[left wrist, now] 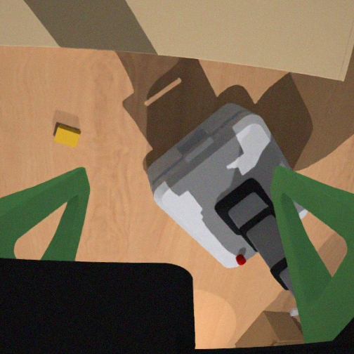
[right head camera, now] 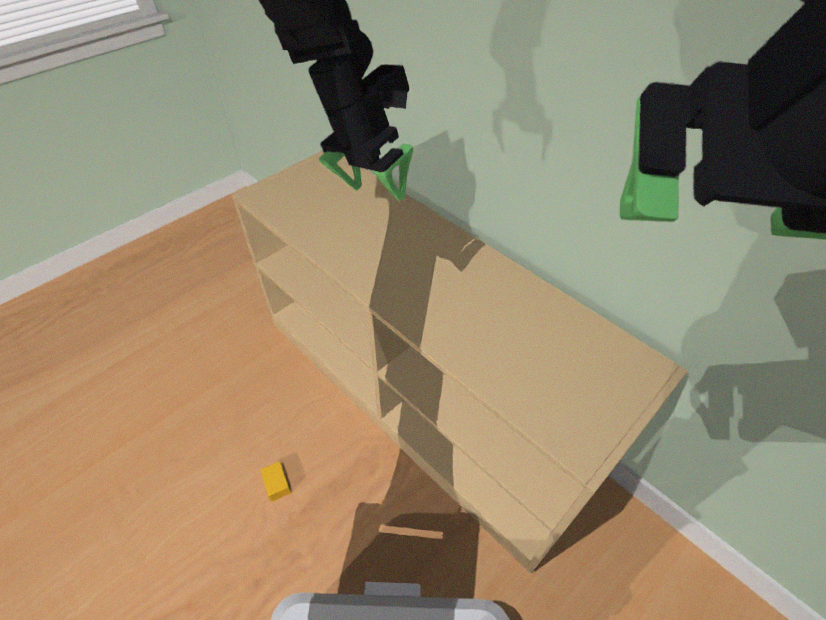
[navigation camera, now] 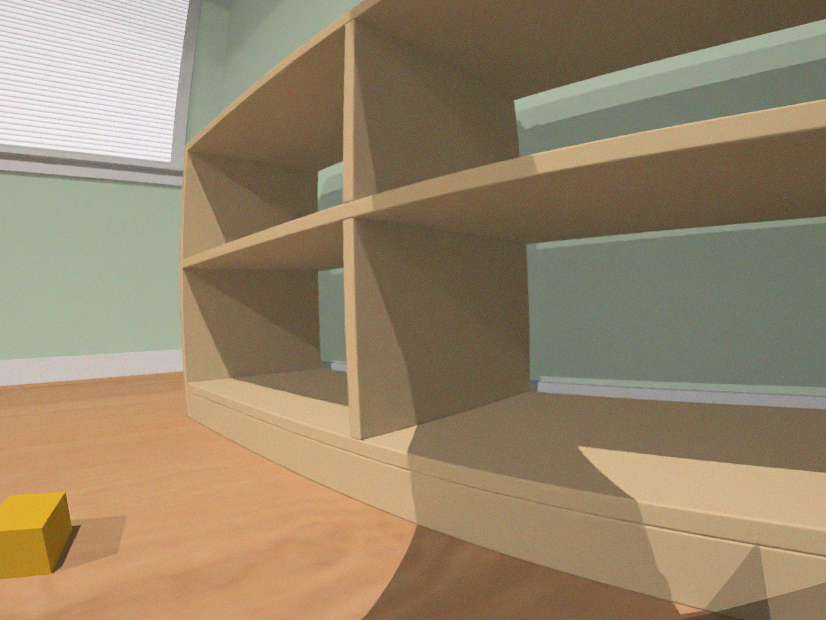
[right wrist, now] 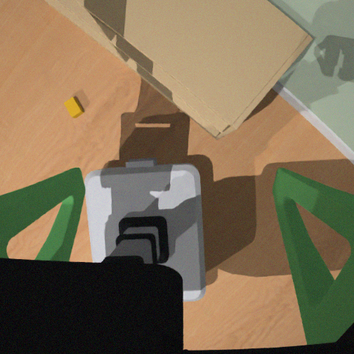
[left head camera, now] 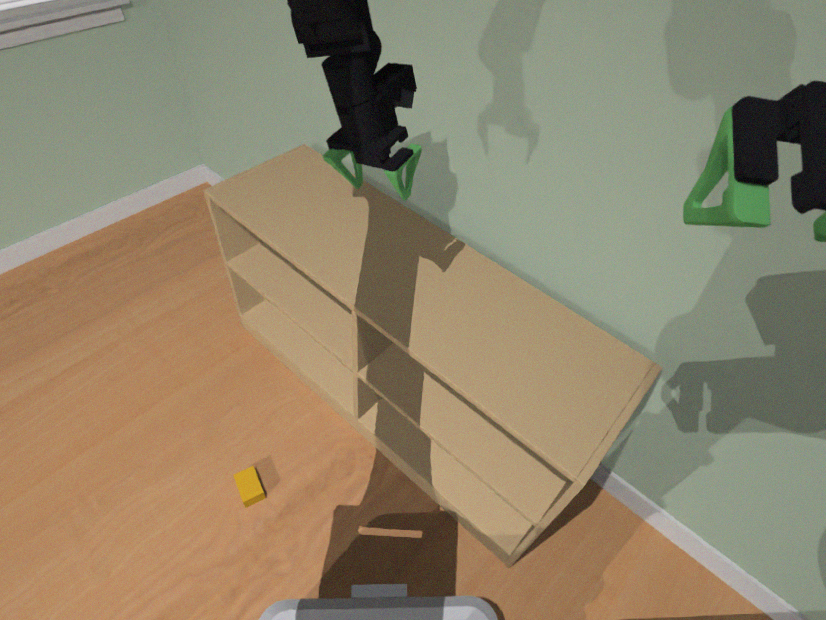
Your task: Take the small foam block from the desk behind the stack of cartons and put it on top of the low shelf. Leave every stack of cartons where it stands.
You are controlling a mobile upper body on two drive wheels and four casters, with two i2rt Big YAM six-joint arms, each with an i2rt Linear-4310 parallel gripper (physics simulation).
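Places are measured from the left arm's base along level axes (x ahead, y left, z up), in millimetres.
Where they show: left gripper, between the fingertips: [right head camera: 379, 193] [left head camera: 382, 192]; right gripper, between the fingertips: [right head camera: 698, 217] [left head camera: 751, 223].
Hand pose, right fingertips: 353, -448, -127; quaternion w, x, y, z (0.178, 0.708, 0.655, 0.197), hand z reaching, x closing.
After its pixels a point has its place, as x, y, z.
The yellow foam block [left head camera: 249, 485] @(649, 146, -1365) [right head camera: 275, 480] @(649, 145, -1365) [left wrist: 67, 135] [right wrist: 74, 107] [navigation camera: 25, 537] @(622, 117, -1372) lies on the wooden floor in front of the low shelf [left head camera: 520, 327] @(801, -536, -800) [right head camera: 547, 347] @(747, -552, -800) [left wrist: 225, 30] [right wrist: 210, 50] [navigation camera: 352, 300] @(846, -155, -1175), apart from it. My left gripper [left head camera: 381, 192] @(734, -203, -393) [right head camera: 379, 192] @(734, -203, -393) [left wrist: 179, 177] is open and empty, and appears over the shelf's back edge in the head views. My right gripper [left head camera: 783, 225] @(353, -448, -127) [right head camera: 724, 223] @(353, -448, -127) [right wrist: 178, 178] is open and empty, in front of the green wall at the right of the head views. The desk does not show.
My grey base [left head camera: 383, 608] @(297, -233, -1150) [right head camera: 393, 607] @(296, -230, -1150) [left wrist: 175, 200] [right wrist: 190, 235] stands in front of the shelf. A brown box-like shape [left wrist: 270, 325] shows at the bottom of the left wrist view. The green wall [left head camera: 600, 166] @(949, -643, -460) [right head camera: 567, 200] @(1000, -590, -595) runs behind the shelf.
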